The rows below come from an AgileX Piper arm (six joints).
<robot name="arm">
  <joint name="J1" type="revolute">
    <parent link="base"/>
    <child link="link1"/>
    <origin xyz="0 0 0.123" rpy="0 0 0"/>
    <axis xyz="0 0 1"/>
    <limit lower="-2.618" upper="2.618"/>
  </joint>
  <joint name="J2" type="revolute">
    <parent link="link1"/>
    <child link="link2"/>
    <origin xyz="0 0 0" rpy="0 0 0"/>
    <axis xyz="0 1 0"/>
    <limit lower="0" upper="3.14"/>
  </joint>
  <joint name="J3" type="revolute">
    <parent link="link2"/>
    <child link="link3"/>
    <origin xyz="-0.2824 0 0.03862" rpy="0 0 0"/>
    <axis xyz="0 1 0"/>
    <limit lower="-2.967" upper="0"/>
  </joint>
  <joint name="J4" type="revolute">
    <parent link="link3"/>
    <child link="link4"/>
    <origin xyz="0.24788 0 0.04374" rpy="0 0 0"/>
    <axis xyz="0.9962 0 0.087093"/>
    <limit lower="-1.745" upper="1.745"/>
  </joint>
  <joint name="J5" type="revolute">
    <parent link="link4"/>
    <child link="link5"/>
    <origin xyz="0 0 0" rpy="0 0 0"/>
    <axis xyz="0 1 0"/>
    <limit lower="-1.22" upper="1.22"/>
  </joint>
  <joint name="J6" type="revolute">
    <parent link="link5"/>
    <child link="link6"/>
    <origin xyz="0.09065 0 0.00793" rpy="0 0 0"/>
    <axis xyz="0.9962 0 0.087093"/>
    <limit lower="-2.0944" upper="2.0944"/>
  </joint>
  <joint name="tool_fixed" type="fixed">
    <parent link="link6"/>
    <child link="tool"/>
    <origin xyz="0 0 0" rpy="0 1.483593 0"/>
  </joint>
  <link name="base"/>
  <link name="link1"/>
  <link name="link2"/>
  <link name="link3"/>
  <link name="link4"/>
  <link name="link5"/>
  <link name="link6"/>
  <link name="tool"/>
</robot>
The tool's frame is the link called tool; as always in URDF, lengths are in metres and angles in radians.
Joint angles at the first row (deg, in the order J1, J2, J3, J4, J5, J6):
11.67 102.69 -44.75 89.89 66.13 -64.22
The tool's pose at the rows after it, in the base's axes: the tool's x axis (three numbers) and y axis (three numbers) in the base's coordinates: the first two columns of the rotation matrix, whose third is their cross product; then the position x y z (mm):
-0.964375 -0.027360 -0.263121 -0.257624 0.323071 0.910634 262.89 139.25 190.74
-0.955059 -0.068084 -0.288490 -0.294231 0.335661 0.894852 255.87 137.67 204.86
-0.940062 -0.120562 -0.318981 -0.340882 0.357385 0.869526 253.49 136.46 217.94
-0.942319 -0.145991 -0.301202 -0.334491 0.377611 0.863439 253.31 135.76 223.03
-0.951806 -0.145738 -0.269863 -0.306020 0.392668 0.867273 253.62 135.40 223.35
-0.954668 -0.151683 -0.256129 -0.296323 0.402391 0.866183 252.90 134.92 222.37
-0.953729 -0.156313 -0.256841 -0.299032 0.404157 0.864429 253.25 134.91 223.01
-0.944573 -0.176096 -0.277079 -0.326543 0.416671 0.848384 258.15 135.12 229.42
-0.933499 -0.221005 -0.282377 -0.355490 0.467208 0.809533 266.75 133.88 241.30
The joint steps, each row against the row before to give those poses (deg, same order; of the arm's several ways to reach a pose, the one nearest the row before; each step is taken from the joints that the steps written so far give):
0.00 -3.57 0.00 -0.99 0.00 1.49
0.00 -3.29 -0.37 -3.70 0.22 2.59
0.00 -2.28 -1.78 -4.69 0.24 2.72
0.00 -0.66 -1.30 -3.12 0.36 3.39
0.00 0.00 -0.43 -1.24 0.00 2.60
0.00 0.00 0.00 -0.89 0.00 0.95
0.00 0.00 -0.26 -0.39 0.10 0.22
0.00 0.00 -2.20 -2.10 0.11 1.14
0.00 0.00 -4.62 -6.22 0.40 4.79

